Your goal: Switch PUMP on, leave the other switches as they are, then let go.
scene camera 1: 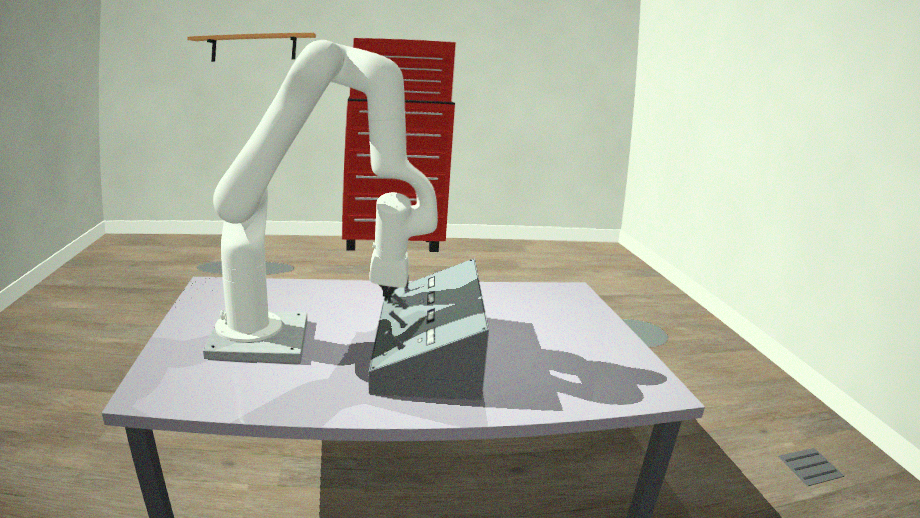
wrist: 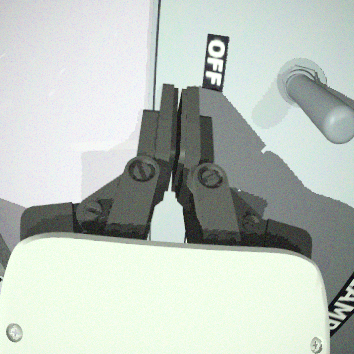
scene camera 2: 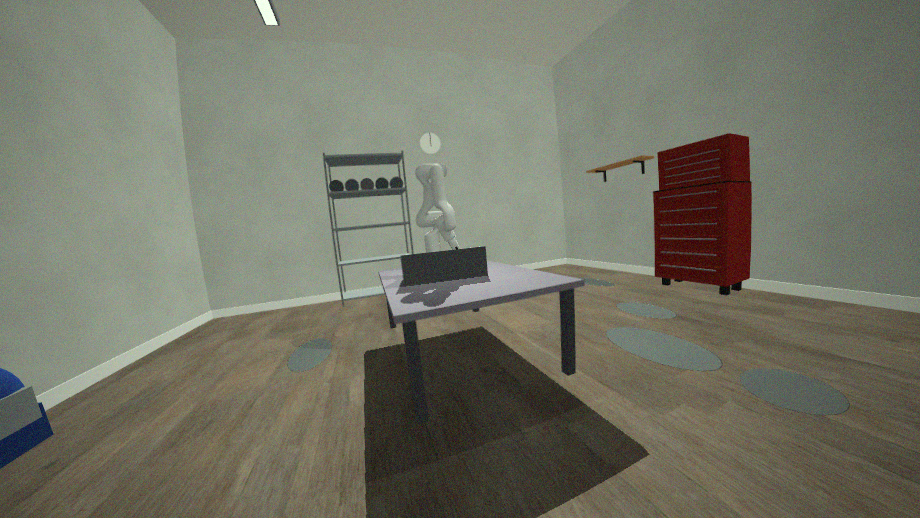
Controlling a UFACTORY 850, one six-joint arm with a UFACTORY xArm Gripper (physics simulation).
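The sloped switch console (scene camera 1: 430,366) (scene camera 2: 444,265) (wrist: 260,30) stands on the table. In the wrist view, a grey switch lever (wrist: 321,109) at the upper right tilts to the right, away from the OFF label (wrist: 216,62). It is the lever beyond the LAMP label (wrist: 342,311), in the PUMP row; its ON and PUMP labels do not show. Two other levers (scene camera 1: 399,299) (scene camera 1: 397,317) lean toward the low edge. My gripper (wrist: 176,106) (scene camera 1: 388,297) is shut and empty, over the console's low edge beside the OFF label, apart from the lever. In scene camera 1, the arm hides the far lever.
The table (scene camera 1: 289,411) (scene camera 2: 527,279) carries the arm's base plate (scene camera 1: 254,355) left of the console. A red tool cabinet (scene camera 1: 399,144) (scene camera 2: 701,225) stands near the wall behind. A metal shelf rack (scene camera 2: 366,192) stands behind the arm in scene camera 2.
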